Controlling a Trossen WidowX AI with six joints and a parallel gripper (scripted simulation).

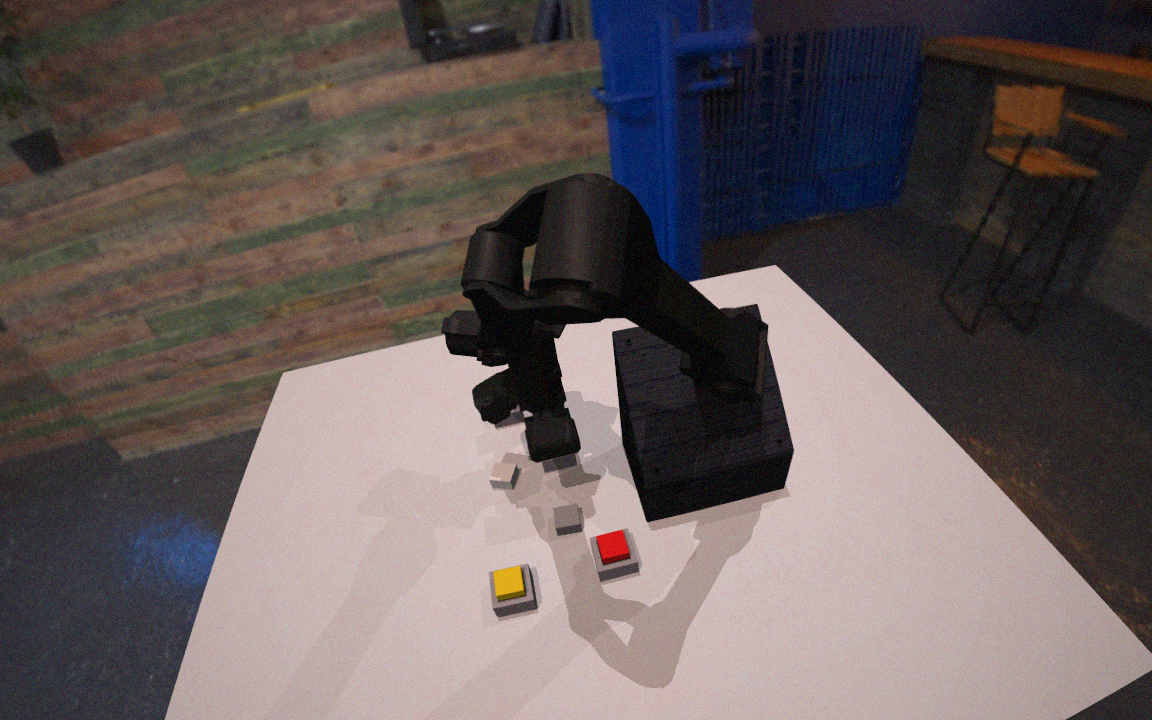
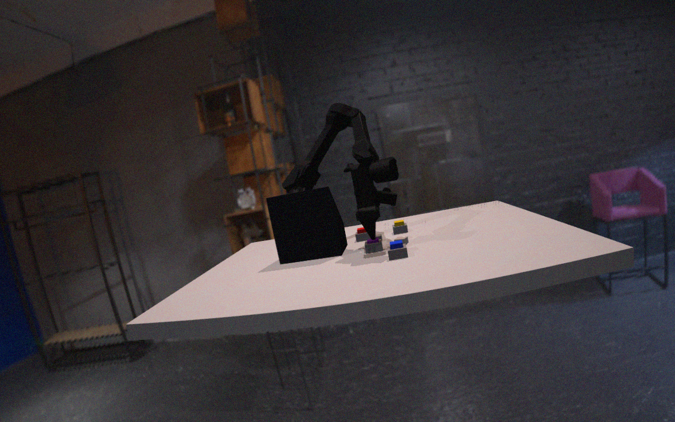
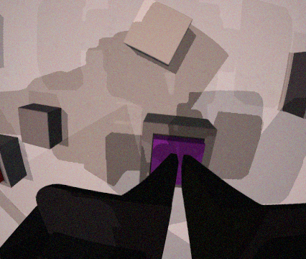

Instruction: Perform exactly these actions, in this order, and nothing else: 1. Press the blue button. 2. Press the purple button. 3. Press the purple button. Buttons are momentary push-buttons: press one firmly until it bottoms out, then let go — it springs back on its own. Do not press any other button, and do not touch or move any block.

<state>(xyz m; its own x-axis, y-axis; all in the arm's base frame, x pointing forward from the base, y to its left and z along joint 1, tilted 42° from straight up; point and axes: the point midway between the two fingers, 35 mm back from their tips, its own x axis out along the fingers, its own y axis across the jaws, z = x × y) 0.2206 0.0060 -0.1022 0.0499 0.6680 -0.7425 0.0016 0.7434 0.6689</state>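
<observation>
Now: gripper tip 10 mm above the purple button. Also, from my gripper tip: blue button 60 mm ahead, 110 mm to the right; white block 80 mm ahead, 20 mm to the left, 20 mm below; grey block 10 mm ahead, 120 mm to the left, 20 mm below.
</observation>
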